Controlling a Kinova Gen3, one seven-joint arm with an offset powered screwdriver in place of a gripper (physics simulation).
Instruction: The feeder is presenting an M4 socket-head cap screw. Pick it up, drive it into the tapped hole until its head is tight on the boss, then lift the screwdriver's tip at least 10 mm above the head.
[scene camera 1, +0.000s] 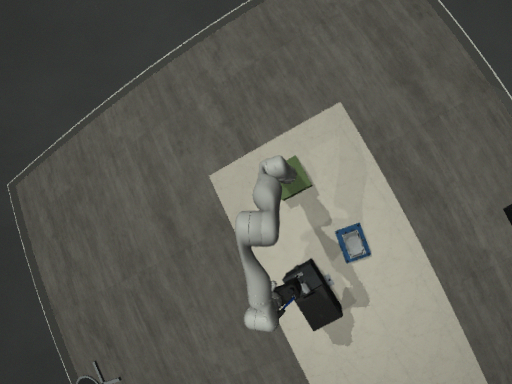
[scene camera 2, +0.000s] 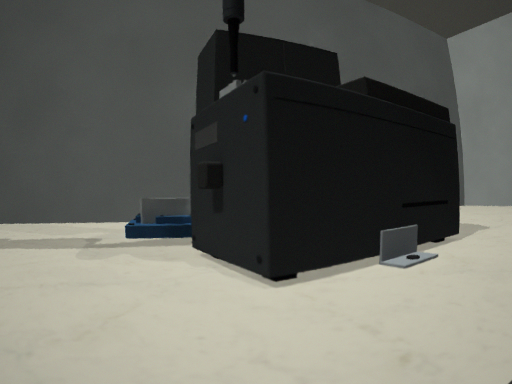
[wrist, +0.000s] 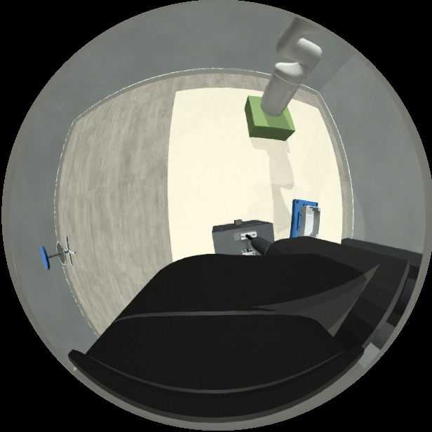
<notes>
In view: a black screw feeder (scene camera 1: 312, 277).
</notes>
